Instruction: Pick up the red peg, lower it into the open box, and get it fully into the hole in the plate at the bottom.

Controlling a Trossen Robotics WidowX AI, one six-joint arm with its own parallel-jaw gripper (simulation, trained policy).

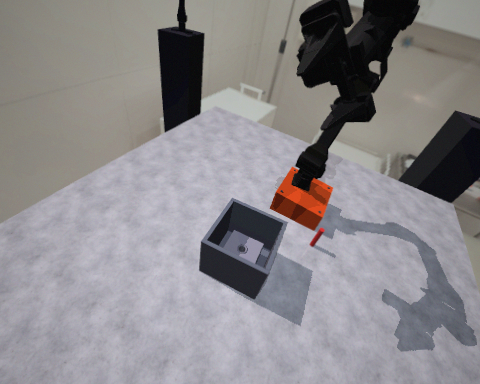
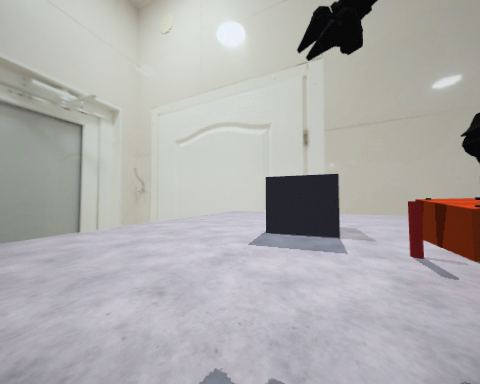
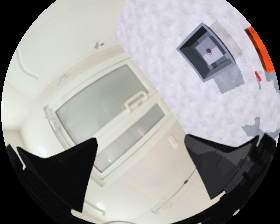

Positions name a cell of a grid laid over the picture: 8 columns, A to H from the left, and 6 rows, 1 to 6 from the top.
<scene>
I see my gripper (image 1: F2), a red peg (image 2: G4), a dark grey box (image 1: E5) and a grey plate (image 1: D4).
The dark grey box also shows in image 2 (image 2: F4) and in image 3 (image 3: F2). My gripper is seen too in image 2 (image 2: F1) and in image 3 (image 3: E4). Image 2 misses the grey plate, which is hidden by the dark grey box.
</scene>
